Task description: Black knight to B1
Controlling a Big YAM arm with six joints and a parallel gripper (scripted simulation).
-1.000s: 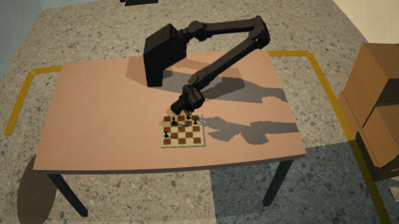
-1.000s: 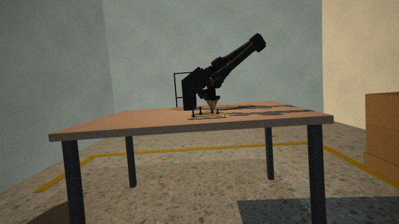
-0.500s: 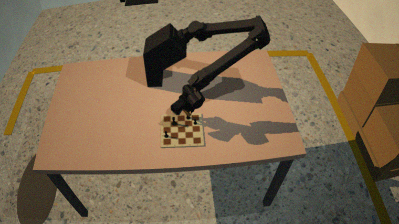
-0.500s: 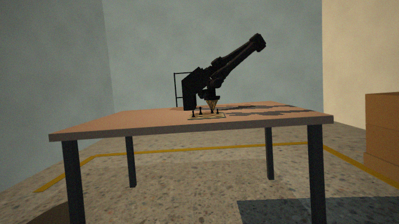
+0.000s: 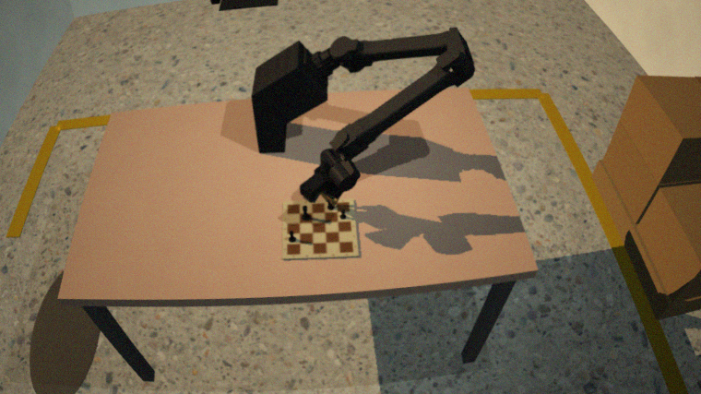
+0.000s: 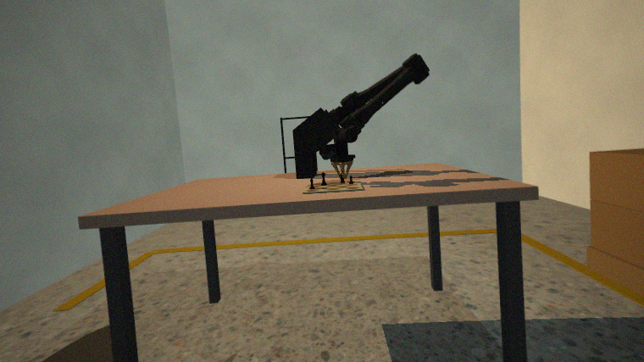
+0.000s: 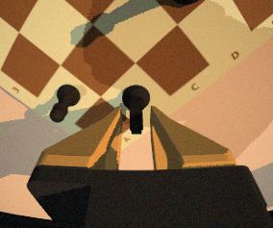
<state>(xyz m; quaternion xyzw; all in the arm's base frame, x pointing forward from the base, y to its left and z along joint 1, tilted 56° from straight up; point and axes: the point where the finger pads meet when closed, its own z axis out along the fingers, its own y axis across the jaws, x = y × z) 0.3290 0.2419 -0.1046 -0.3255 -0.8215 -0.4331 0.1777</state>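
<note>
Right now the pawn is 40 mm ahead of my hand, 30 mm to the left of it and 10 mm below it. The rest, counted from my hand: chessboard 80 mm ahead, 40 mm to the right, 30 mm below; black chess piece 120 mm to the right, 120 mm ahead.
</note>
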